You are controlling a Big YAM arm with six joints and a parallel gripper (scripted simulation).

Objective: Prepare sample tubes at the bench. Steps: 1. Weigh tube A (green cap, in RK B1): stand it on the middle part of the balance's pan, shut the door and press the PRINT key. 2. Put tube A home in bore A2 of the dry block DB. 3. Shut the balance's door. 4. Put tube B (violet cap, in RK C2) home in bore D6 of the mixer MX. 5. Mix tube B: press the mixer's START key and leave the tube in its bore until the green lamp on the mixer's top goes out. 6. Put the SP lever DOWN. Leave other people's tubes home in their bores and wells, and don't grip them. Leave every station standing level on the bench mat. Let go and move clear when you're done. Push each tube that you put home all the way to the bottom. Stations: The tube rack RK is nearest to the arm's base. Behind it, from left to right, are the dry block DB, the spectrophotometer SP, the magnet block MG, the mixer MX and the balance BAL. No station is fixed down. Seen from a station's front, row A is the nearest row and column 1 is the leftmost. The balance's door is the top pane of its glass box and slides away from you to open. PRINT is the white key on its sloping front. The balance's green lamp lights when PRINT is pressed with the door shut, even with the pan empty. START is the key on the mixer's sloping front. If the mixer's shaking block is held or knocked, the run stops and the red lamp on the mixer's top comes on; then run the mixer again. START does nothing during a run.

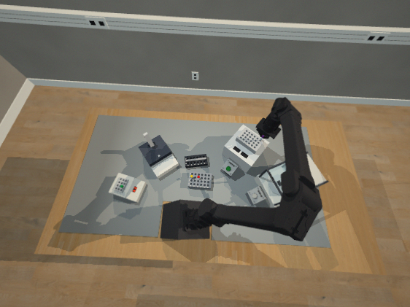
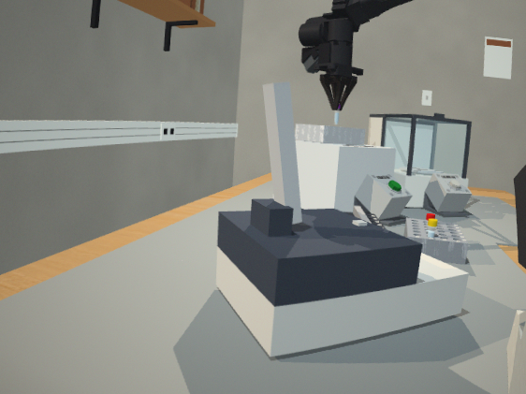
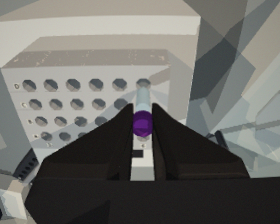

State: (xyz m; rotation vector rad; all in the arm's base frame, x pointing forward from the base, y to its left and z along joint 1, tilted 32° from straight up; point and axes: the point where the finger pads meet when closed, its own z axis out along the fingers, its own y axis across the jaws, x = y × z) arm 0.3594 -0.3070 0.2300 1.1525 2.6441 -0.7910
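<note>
Now: hand 2 cm above the violet-capped tube B. The rest, counted from my hand: balance door (24 cm behind, 5 cm to the right); then mixer block (1 cm ahead, 5 cm to the left, 6 cm below); then green start key (11 cm behind, 18 cm to the left, 14 cm below).
</note>
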